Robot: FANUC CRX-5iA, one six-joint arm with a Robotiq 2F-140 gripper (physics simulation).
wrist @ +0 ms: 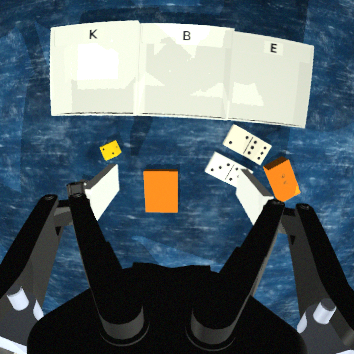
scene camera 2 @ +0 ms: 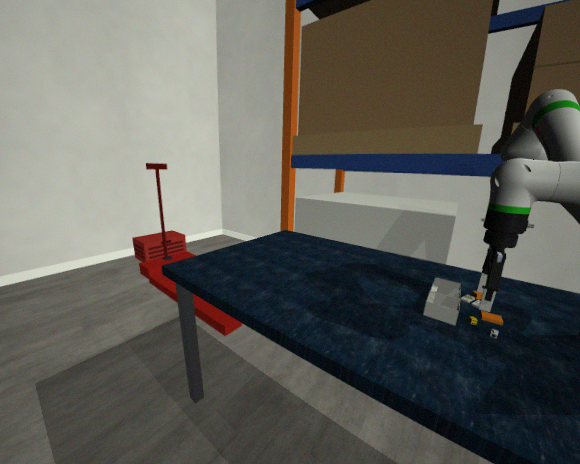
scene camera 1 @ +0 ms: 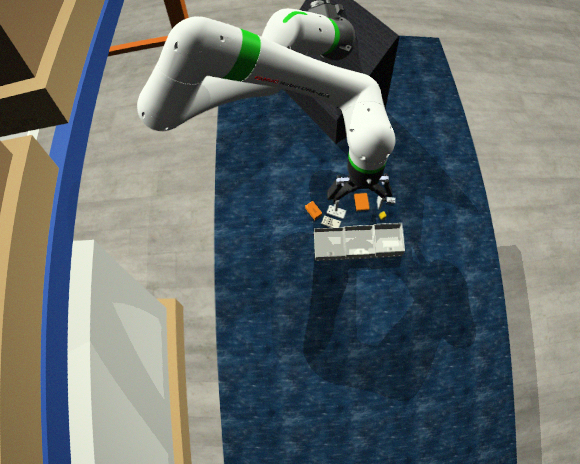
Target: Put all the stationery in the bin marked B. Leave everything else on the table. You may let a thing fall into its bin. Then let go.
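Places are measured from the arm's base along level axes (x left, y back, z up), in centimetres.
Pixels of known places: gripper, fingertip midpoint: (wrist: 177,178) (scene camera 2: 482,300) (scene camera 1: 357,205); arm's base at its link origin: (scene camera 1: 334,37).
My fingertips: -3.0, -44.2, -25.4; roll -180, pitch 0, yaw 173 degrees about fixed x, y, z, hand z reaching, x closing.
For each thing: its top centre in the pictures, then the offset to it from my fingertips, as dx, dy, dz. "spot": a spot on its surface instead.
- plain orange block at its top centre: (wrist: 160,192) (scene camera 1: 361,201) (scene camera 2: 491,316) +2.3, +2.6, -3.3
- Bin B at its top centre: (wrist: 184,68) (scene camera 1: 360,238) (scene camera 2: 445,289) -1.6, -9.9, +0.4
- second orange block at its top centre: (wrist: 284,182) (scene camera 1: 313,209) -12.3, +2.5, -2.5
- small white piece with dark marks, top centre: (scene camera 2: 494,331) +11.2, +1.5, -3.1
- Bins K at a spot on its surface: (wrist: 65,37) spot: +9.0, -14.7, -0.1
- E at a spot on its surface: (wrist: 295,50) spot: -12.8, -11.7, -1.5
- yellow die at its top centre: (wrist: 107,150) (scene camera 1: 383,214) (scene camera 2: 473,318) +7.4, -3.0, -2.7
My gripper (scene camera 1: 359,202) (scene camera 2: 486,303) (wrist: 177,178) is open wide and empty, its fingers on either side of a plain orange block (scene camera 1: 361,201) (scene camera 2: 492,318) (wrist: 160,191) that lies on the table. Bin B (scene camera 1: 359,228) (wrist: 165,34) is the middle one of three joined white bins; no object shows inside it. A second orange block (scene camera 1: 313,210) (wrist: 281,180), with small marks, lies tilted beyond the right finger in the wrist view. A small white piece with dark marks (scene camera 2: 494,333) lies near the orange block; the left finger hides it in the wrist view.
Bins K (wrist: 65,37) and E (wrist: 295,50) flank bin B. A yellow die (scene camera 1: 382,215) (scene camera 2: 473,320) (wrist: 110,150) lies before bin K. Two dominoes, one (scene camera 1: 331,221) (wrist: 247,144) nearer the bins and the other (scene camera 1: 336,211) (wrist: 223,168) partly behind the right finger, lie near bin E.
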